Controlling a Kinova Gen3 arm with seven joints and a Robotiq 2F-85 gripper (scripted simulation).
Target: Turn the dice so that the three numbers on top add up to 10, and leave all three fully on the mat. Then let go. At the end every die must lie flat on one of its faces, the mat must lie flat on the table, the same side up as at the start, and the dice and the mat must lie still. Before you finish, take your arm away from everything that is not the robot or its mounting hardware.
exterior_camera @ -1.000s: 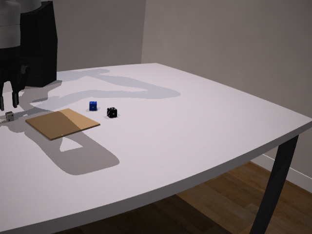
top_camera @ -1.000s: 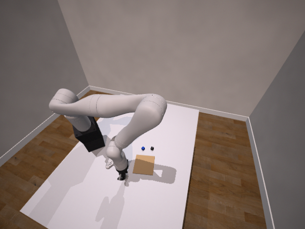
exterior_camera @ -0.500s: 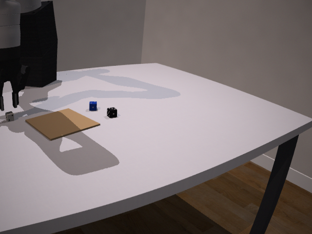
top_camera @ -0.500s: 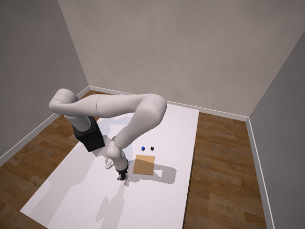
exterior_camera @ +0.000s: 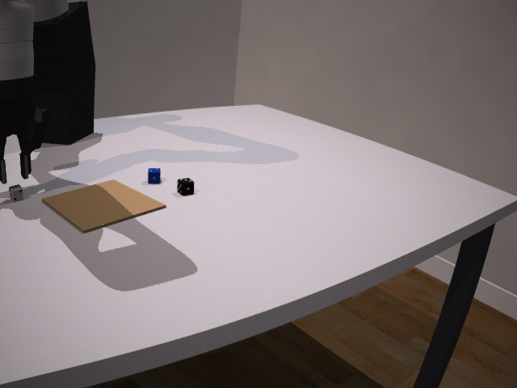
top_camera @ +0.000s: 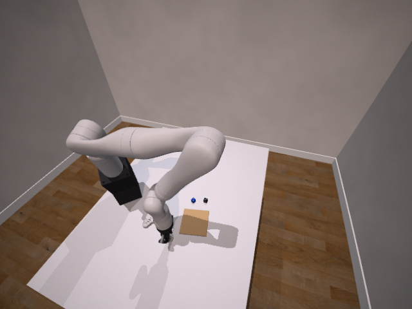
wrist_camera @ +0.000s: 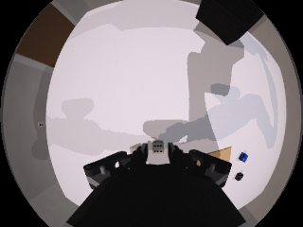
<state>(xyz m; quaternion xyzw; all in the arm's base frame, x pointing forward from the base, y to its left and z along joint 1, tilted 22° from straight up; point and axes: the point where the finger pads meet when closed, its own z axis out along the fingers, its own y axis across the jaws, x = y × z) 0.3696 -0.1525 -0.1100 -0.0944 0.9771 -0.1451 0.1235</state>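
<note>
Now: the white die 4 cm below my hand. Also, from my hand: blue die (24 cm to the left, 4 cm below, 3 cm ahead); then tan mat (12 cm to the left, 8 cm ahead, 5 cm below); then black die (26 cm to the left, 10 cm ahead, 4 cm below).
</note>
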